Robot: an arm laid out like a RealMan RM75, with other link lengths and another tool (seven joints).
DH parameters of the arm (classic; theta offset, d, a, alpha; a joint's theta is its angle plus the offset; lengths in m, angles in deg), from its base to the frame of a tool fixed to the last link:
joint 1: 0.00 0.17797 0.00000 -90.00
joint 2: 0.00 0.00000 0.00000 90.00
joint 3: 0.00 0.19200 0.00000 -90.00
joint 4: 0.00 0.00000 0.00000 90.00
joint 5: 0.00 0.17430 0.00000 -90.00
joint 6: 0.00 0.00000 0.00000 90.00
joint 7: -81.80 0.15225 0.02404 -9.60
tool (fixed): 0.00 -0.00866 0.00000 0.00
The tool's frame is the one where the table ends.
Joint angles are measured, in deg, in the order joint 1, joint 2, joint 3, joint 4, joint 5, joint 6, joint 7. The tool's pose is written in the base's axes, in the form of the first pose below.
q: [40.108, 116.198, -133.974, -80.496, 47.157, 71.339, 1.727]
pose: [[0.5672, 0.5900, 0.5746, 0.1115], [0.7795, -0.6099, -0.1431, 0.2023], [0.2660, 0.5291, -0.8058, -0.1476], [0, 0, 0, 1]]
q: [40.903, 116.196, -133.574, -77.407, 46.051, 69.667, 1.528]
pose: [[0.5628, 0.5793, 0.5896, 0.1184], [0.7678, -0.6305, -0.1135, 0.2128], [0.3060, 0.5165, -0.7997, -0.1477], [0, 0, 0, 1]]
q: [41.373, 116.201, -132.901, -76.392, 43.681, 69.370, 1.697]
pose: [[0.5413, 0.5807, 0.6080, 0.1209], [0.7662, -0.6385, -0.0723, 0.2221], [0.3463, 0.5050, -0.7906, -0.1447], [0, 0, 0, 1]]
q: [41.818, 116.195, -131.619, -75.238, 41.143, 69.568, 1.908]
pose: [[0.5234, 0.5750, 0.6288, 0.1242], [0.7562, -0.6536, -0.0317, 0.2327], [0.3927, 0.4921, -0.7769, -0.1398], [0, 0, 0, 1]]
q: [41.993, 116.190, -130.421, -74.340, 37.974, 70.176, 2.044]
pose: [[0.4969, 0.5676, 0.6564, 0.1286], [0.7461, -0.6658, 0.0110, 0.2427], [0.4433, 0.4843, -0.7543, -0.1335], [0, 0, 0, 1]]
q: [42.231, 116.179, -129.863, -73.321, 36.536, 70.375, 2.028]
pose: [[0.4837, 0.5589, 0.6736, 0.1324], [0.7381, -0.6740, 0.0292, 0.2481], [0.4703, 0.4831, -0.7385, -0.1303], [0, 0, 0, 1]]
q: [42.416, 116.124, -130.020, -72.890, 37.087, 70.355, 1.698]
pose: [[0.4841, 0.5558, 0.6759, 0.1335], [0.7406, -0.6716, 0.0218, 0.2476], [0.4660, 0.4900, -0.7367, -0.1308], [0, 0, 0, 1]]
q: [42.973, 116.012, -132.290, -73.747, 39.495, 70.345, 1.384]
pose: [[0.4773, 0.5672, 0.6711, 0.1298], [0.7698, -0.6382, -0.0082, 0.2380], [0.4237, 0.5206, -0.7413, -0.1367], [0, 0, 0, 1]]
